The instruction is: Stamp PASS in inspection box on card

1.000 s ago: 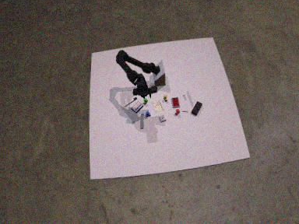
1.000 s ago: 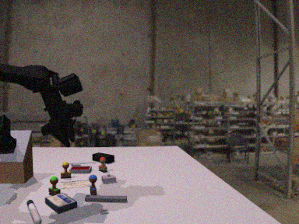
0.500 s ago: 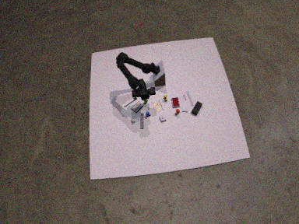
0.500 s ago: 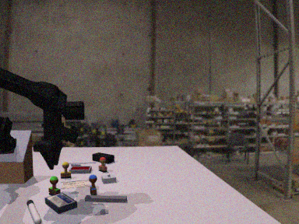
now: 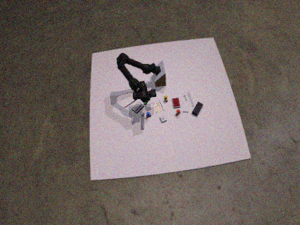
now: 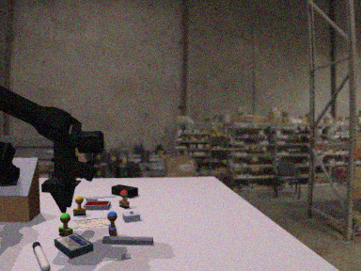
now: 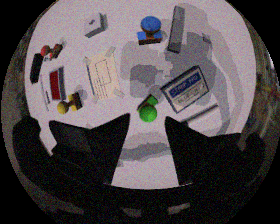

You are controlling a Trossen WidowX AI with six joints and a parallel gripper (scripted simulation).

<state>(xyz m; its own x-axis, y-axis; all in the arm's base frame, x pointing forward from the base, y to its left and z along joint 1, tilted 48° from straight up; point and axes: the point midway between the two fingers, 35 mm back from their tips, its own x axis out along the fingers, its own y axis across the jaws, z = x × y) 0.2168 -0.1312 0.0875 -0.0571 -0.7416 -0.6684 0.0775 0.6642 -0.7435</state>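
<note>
Right now my gripper tip is 50 mm above the green-knobbed stamp. From my gripper tip the other things lie so: labelled box (30 mm ahead, 80 mm to the right, 60 mm below); then cream card (50 mm ahead, 90 mm to the left, 80 mm below); then blue-knobbed stamp (120 mm ahead, 50 mm below).
</note>
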